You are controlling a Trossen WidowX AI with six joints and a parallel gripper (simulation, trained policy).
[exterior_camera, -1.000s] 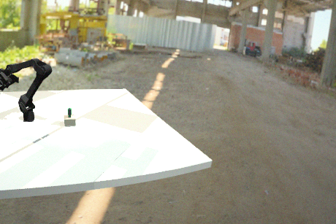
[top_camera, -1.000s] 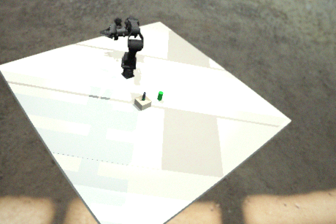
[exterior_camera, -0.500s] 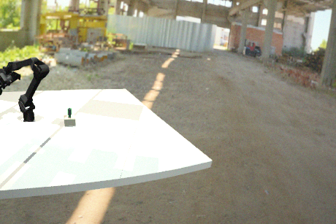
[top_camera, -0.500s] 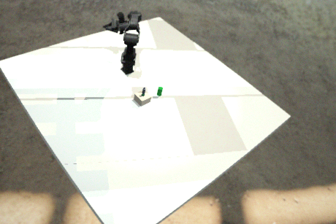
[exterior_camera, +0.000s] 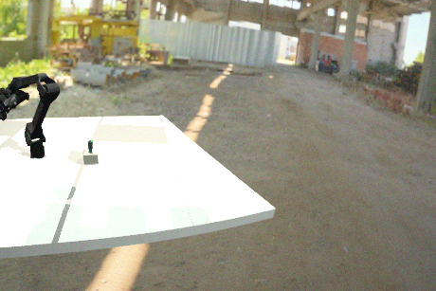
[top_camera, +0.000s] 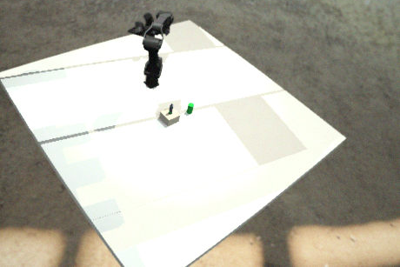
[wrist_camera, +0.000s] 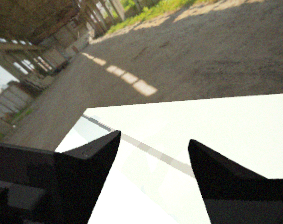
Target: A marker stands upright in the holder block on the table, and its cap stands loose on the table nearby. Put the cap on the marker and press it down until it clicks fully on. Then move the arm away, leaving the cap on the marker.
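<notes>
The green cap lies 49 cm ahead of my gripper tip, 3 cm to the left of it and 16 cm below it. The rest, counted from my gripper tip: holder block (48 cm ahead, 8 cm to the right, 17 cm below).
</notes>
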